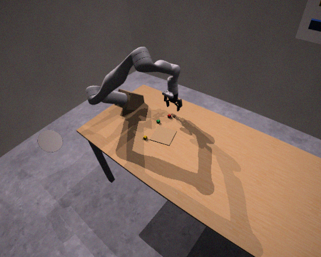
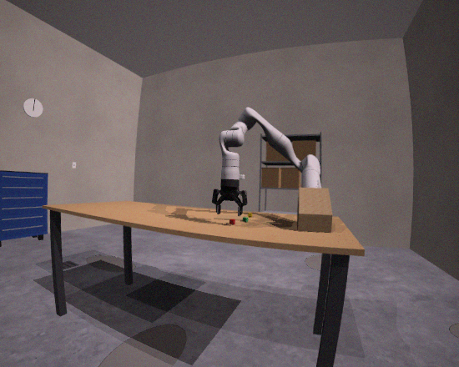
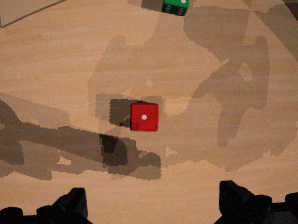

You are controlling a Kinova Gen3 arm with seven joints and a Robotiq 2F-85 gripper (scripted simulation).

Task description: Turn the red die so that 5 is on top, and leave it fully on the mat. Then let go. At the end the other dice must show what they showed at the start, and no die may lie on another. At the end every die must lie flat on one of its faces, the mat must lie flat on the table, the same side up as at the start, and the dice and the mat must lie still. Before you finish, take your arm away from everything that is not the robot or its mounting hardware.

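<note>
The red die lies 5 cm to the right of my hand, 4 cm below it and 1 cm ahead of it. Round my hand: tan mat: 22 cm to the right, 10 cm ahead, 5 cm below; yellow die: 32 cm to the right, 4 cm below, 2 cm ahead; green die: 15 cm to the right, 4 cm below, 2 cm behind.
</note>
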